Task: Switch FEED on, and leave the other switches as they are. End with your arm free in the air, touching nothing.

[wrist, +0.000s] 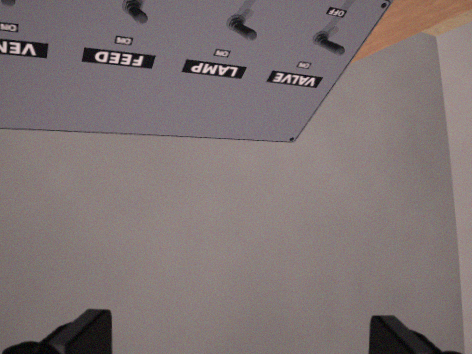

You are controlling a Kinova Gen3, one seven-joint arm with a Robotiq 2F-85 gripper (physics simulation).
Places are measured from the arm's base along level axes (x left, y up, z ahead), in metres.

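Pixels of known places: gripper, between the fingertips: (240,342).
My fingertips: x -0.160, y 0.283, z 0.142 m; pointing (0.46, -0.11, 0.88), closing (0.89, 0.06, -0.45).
Note:
Ahead of a thing's pixels: the offset from my fingertips to its top centre. "pt": to the spot under its first point. Level surfaces: height alone.
The grey switch panel (150,107) shows upside down across the top of the wrist view. The FEED label {dx +0.042, dy -0.233, dz +0.369 m} (118,58) is at the upper left, with its ON mark {pt dx +0.042, dy -0.250, dz +0.346 m} (123,40) beside it. The dark FEED lever {dx +0.042, dy -0.237, dz +0.287 m} (137,11) is partly cut by the top edge; its tip points down and slightly right in the picture. Its OFF mark is out of view, and I cannot tell its setting for sure. The LAMP lever {dx +0.162, dy -0.237, dz +0.287 m} (243,28) and VALVE lever {dx +0.282, dy -0.237, dz +0.288 m} (330,43) stand to its right. My gripper (240,332) is open, its fingers at the bottom corners, apart from the panel.
Part of a VEN... label {dx -0.078, dy -0.233, dz +0.369 m} (23,48) and a bit of its lever {dx -0.078, dy -0.237, dz +0.287 m} (8,2) show at the left edge. A wooden surface {dy -0.370 m} (420,22) lies beyond the panel at the upper right. A plain grey surface (240,225) spreads below the panel, with a paler strip (462,125) at the right.

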